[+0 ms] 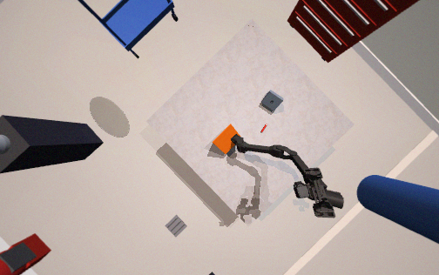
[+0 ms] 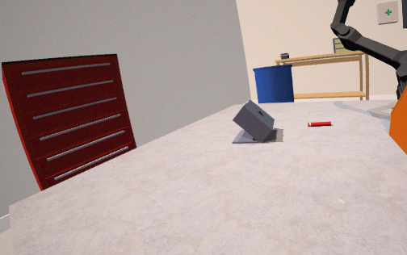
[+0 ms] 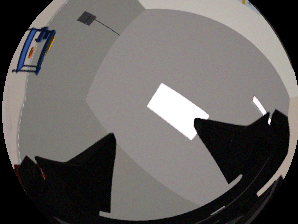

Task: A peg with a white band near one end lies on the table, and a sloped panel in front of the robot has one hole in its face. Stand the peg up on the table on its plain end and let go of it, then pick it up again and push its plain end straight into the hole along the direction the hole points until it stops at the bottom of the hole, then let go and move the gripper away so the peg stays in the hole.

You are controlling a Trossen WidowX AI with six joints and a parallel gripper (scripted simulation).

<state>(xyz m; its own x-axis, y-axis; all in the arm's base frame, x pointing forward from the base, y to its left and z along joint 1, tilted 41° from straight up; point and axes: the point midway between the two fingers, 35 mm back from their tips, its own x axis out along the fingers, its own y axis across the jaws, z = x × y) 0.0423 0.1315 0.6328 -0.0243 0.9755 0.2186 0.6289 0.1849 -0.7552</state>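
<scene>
Now: gripper tip 680 mm above the red peg, 210 mm short of it and 190 mm to the right of it. Also, from my gripper tip: grey sloped panel (630 mm below, 380 mm ahead, 320 mm to the left).
</scene>
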